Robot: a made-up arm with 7 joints. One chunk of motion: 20 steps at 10 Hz.
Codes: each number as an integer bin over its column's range. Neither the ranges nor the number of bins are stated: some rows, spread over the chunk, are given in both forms.
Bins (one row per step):
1: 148 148 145 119 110 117
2: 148 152 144 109 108 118
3: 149 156 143 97 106 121
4: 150 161 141 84 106 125
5: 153 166 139 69 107 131
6: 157 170 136 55 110 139
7: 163 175 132 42 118 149
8: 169 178 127 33 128 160
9: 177 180 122 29 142 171
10: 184 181 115 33 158 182
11: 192 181 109 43 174 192
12: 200 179 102 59 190 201
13: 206 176 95 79 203 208
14: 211 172 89 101 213 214
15: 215 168 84 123 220 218
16: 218 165 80 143 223 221
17: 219 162 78 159 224 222
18: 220 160 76 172 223 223
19: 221 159 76 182 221 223
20: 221 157 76 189 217 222
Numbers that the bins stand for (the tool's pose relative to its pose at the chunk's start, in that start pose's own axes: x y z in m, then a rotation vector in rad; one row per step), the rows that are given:
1: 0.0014 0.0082 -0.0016 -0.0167 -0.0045 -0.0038
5: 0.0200 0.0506 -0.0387 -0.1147 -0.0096 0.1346
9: 0.1094 0.0835 -0.1441 -0.1931 0.0495 0.5299
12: 0.1951 0.0812 -0.2680 -0.1343 0.1304 0.8264
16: 0.2622 0.0482 -0.4043 0.0304 0.1860 1.0240
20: 0.2733 0.0294 -0.4291 0.1206 0.1759 1.0339
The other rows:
2: 0.0014 0.0176 -0.0078 -0.0363 -0.0079 0.0061
3: 0.0051 0.0271 -0.0140 -0.0598 -0.0113 0.0358
4: 0.0088 0.0388 -0.0264 -0.0853 -0.0113 0.0753
6: 0.0349 0.0600 -0.0573 -0.1422 -0.0045 0.2136
7: 0.0573 0.0718 -0.0821 -0.1676 0.0090 0.3125
8: 0.0796 0.0788 -0.1131 -0.1853 0.0258 0.4212
10: 0.1355 0.0859 -0.1875 -0.1853 0.0764 0.6386
11: 0.1653 0.0859 -0.2246 -0.1657 0.1034 0.7374
13: 0.2175 0.0741 -0.3114 -0.0951 0.1523 0.8955
14: 0.2361 0.0647 -0.3485 -0.0520 0.1692 0.9548
15: 0.2510 0.0553 -0.3795 -0.0088 0.1810 0.9944
17: 0.2659 0.0412 -0.4167 0.0618 0.1877 1.0339
18: 0.2696 0.0365 -0.4291 0.0873 0.1860 1.0438
19: 0.2733 0.0341 -0.4291 0.1069 0.1827 1.0438

